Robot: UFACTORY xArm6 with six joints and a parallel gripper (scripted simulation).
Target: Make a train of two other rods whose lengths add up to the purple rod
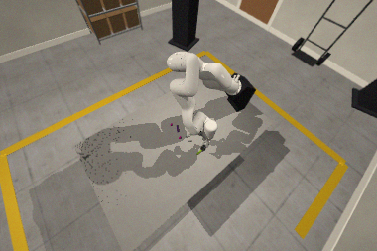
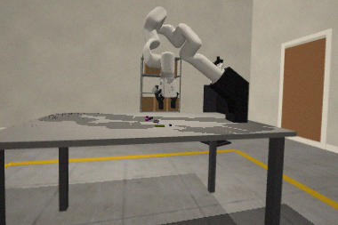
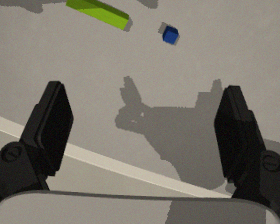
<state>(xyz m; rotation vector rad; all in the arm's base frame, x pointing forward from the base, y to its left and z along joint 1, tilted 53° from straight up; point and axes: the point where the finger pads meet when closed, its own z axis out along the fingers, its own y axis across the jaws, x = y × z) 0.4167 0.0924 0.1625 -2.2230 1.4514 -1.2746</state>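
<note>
My gripper is now 100 mm above the lime rod, 40 mm short of it and 10 mm to the left of it. The rest, counted from my hand: blue rod (100 mm below, 20 mm behind); then purple rod (250 mm to the right, 100 mm below, 30 mm behind).
</note>
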